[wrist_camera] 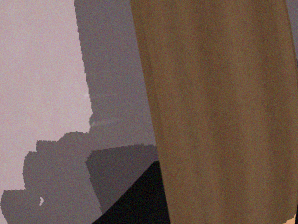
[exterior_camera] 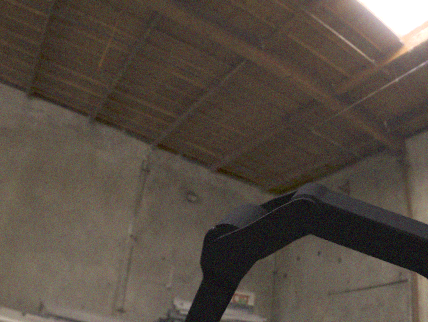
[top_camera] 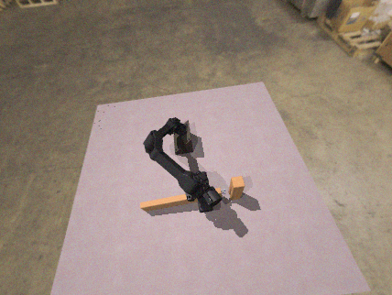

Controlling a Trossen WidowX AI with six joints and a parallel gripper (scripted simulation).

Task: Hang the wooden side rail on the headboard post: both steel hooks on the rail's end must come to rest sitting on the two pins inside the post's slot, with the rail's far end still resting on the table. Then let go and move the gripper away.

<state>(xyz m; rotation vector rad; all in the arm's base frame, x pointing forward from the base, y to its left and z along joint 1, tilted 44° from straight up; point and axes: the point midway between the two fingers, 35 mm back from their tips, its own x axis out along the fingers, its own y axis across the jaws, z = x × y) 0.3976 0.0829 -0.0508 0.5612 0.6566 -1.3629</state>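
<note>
Now: the headboard post 160 mm to the left of my gripper tip, 40 mm above it and 20 mm behind it.
</note>
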